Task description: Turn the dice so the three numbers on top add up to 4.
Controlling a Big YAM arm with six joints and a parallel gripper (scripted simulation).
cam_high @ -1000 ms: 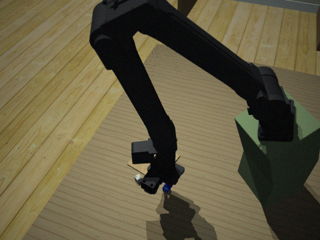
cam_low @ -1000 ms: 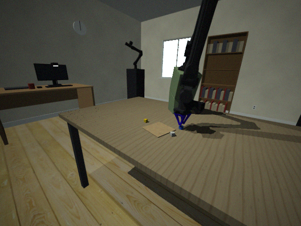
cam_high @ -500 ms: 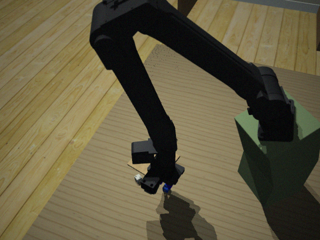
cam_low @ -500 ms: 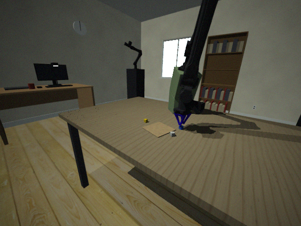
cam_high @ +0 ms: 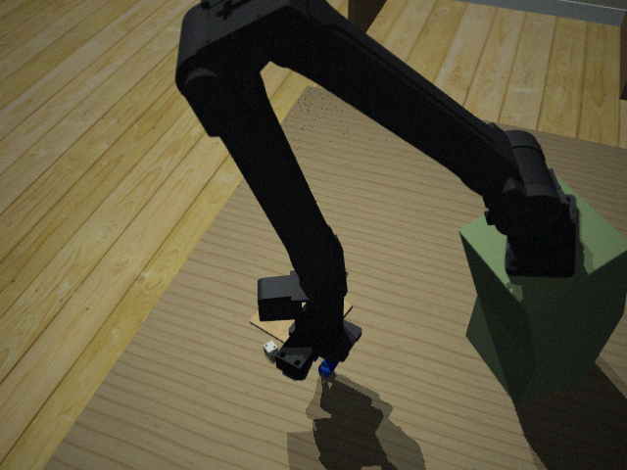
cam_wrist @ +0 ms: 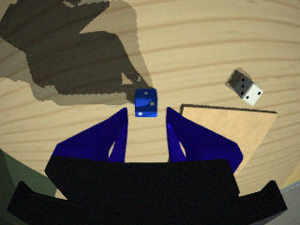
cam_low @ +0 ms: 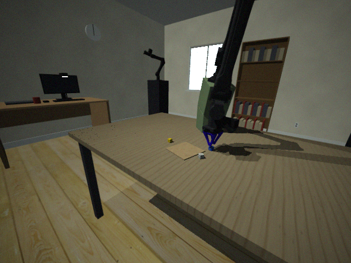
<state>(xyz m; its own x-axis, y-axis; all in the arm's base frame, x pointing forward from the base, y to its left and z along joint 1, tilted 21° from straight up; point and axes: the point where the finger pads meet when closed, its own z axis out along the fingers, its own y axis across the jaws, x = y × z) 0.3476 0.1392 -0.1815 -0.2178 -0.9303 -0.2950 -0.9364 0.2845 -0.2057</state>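
Right now my hand is 3 cm above the blue die. Also, from my hand: tan mat 10 cm to the right, 8 cm ahead, 3 cm below; then yellow die 23 cm to the right, 4 cm ahead, 3 cm below; then white die 10 cm ahead, 3 cm below, 1 cm to the right.
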